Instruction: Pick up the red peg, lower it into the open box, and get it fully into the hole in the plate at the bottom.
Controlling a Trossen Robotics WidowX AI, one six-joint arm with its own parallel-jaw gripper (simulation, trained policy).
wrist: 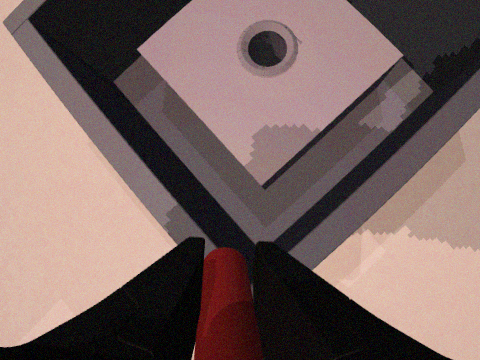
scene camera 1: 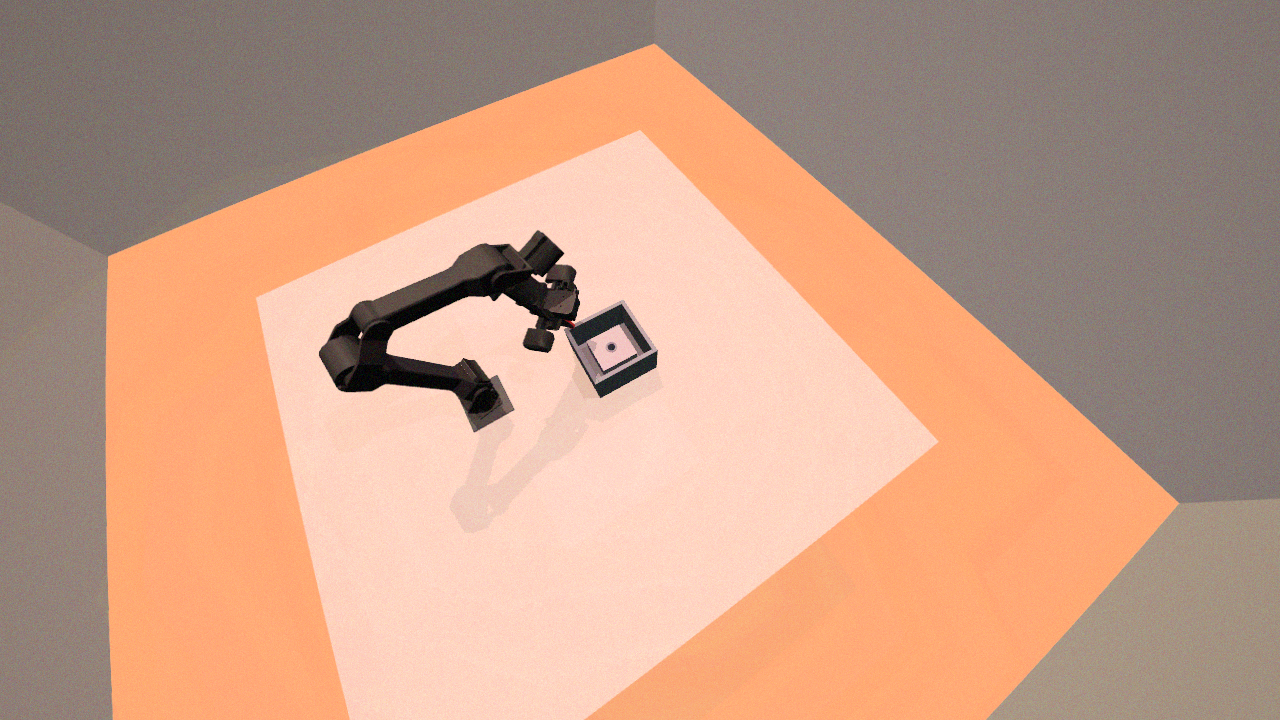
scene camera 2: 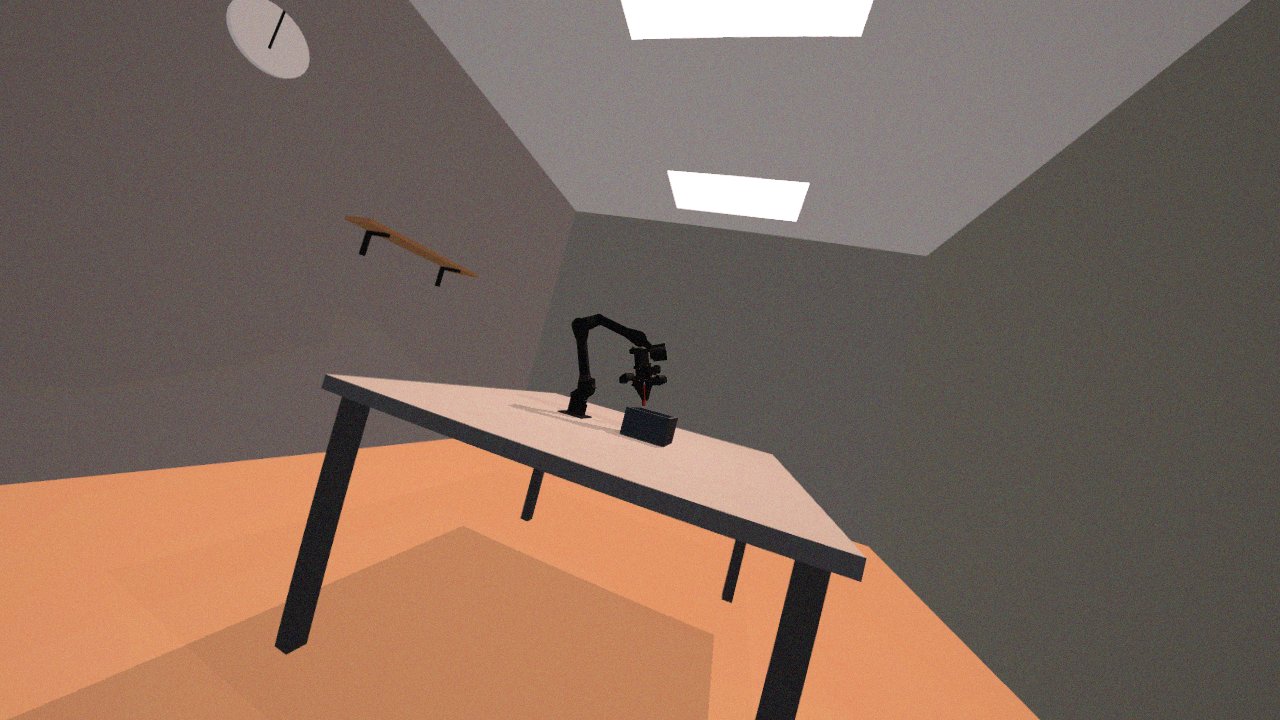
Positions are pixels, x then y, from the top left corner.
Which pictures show the dark box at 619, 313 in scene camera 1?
The wrist view, scene camera 1 and scene camera 2: all of them.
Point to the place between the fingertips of my gripper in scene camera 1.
572, 323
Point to a dark box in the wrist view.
193, 186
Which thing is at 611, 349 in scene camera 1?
A pale plate.
